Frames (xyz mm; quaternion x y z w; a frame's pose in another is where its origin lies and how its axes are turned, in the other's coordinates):
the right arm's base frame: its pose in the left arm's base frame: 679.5 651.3 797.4 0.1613 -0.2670 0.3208 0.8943
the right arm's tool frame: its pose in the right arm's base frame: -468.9 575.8 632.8 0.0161 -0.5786 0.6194 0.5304
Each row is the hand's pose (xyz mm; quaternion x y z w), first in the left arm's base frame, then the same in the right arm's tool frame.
Working: the left arm's base frame: its pose in the right arm's tool frame: -577.0 851.2 727.0 -0.1202 0.7538 -0.6350 0.1185

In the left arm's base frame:
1: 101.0 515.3 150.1 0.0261 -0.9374 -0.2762 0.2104
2: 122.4 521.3 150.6 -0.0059 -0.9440 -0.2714 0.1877
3: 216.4 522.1 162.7 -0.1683 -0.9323 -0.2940 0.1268
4: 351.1 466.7 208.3 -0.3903 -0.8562 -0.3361 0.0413
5: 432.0 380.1 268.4 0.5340 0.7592 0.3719 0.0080
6: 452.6 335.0 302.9 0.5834 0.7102 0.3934 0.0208
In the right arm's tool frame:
1: -638.3 763.1 191.5 -0.8257 -0.0023 -0.0734 0.5593
2: -658.5 756.5 184.9 -0.8273 0.0007 -0.0335 0.5608
3: -743.1 714.2 179.7 -0.8489 0.0566 0.1235 0.5109
4: -853.3 618.0 223.3 -0.8483 0.1371 0.3310 0.3899
5: -907.0 521.1 296.6 -0.8248 0.1984 0.4548 0.2710
6: -913.7 474.8 334.8 -0.8142 0.2233 0.4917 0.2129

